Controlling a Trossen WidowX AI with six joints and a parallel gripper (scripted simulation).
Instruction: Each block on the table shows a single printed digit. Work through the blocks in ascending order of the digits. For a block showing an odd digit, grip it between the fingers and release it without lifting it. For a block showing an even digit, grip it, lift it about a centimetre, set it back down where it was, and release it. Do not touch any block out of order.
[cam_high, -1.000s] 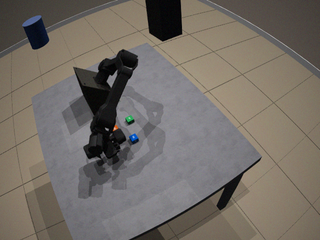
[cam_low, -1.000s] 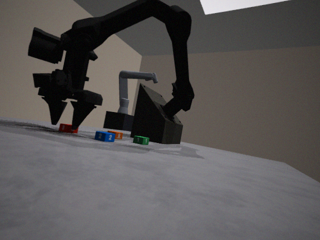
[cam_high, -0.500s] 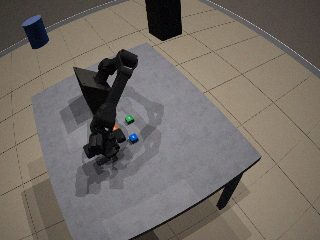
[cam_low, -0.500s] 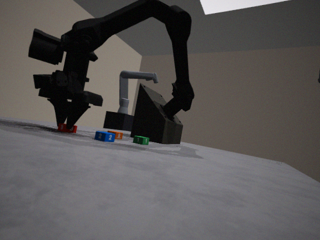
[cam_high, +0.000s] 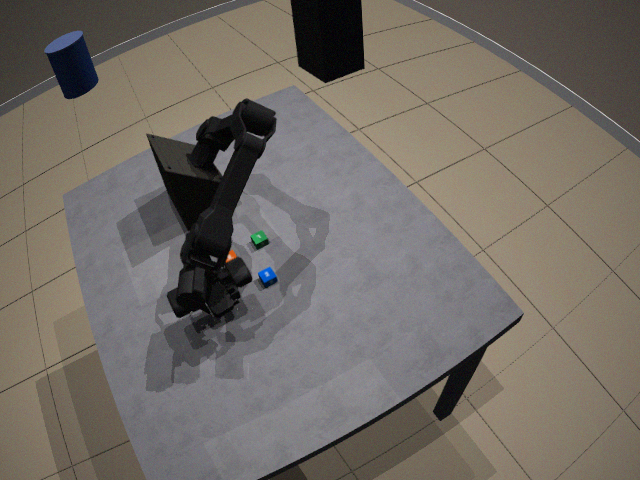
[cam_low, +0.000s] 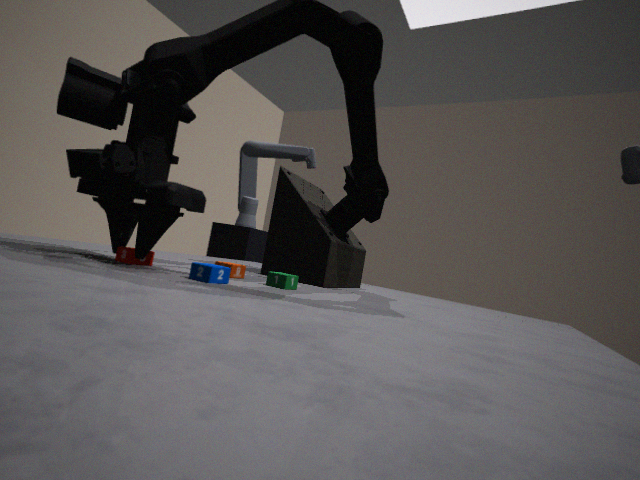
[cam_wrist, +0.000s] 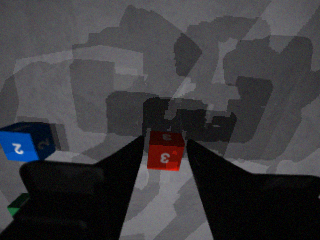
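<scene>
The red block lies 10 mm behind my gripper tip. The rest, counted from my gripper tip: orange block (100 mm behind, 90 mm to the left); then blue block (140 mm to the left); then green block (180 mm to the left, 110 mm behind).
</scene>
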